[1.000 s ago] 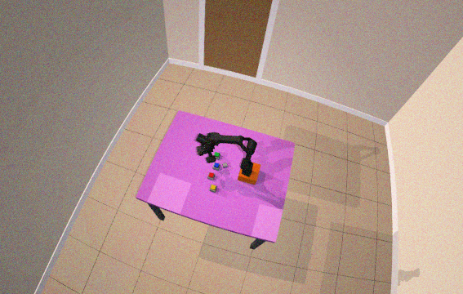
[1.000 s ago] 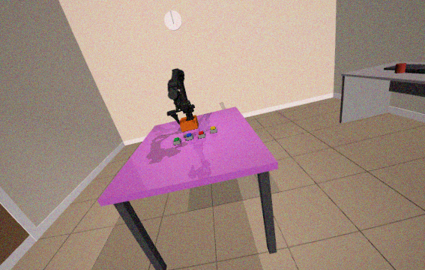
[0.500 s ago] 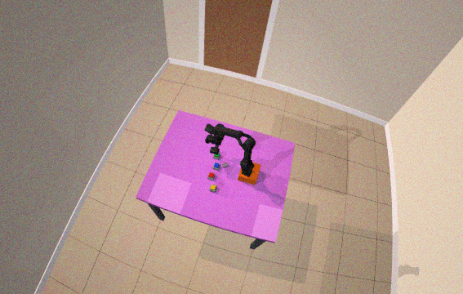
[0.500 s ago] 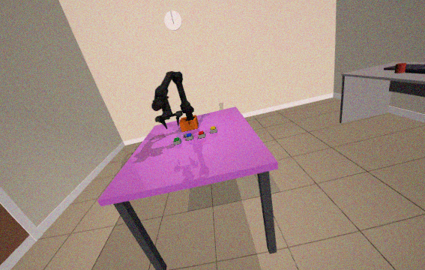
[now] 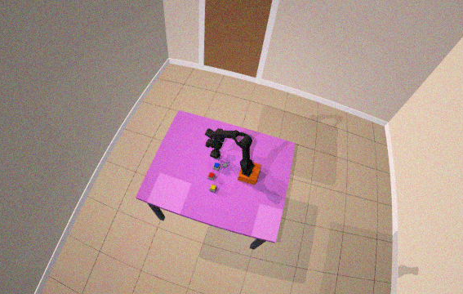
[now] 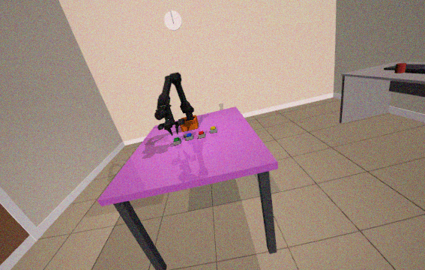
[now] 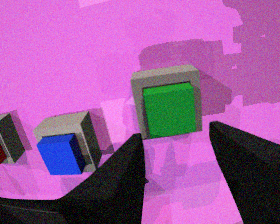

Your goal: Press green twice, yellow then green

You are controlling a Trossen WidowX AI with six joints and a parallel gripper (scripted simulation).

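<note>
Now: gripper tip 30 mm above the green button. The rest, counted from my gripper tip: red button (180 mm to the left, 50 mm behind, 40 mm below); yellow button (260 mm to the left, 110 mm behind, 40 mm below); blue button (90 mm to the left, 40 mm below, 40 mm behind).
</note>
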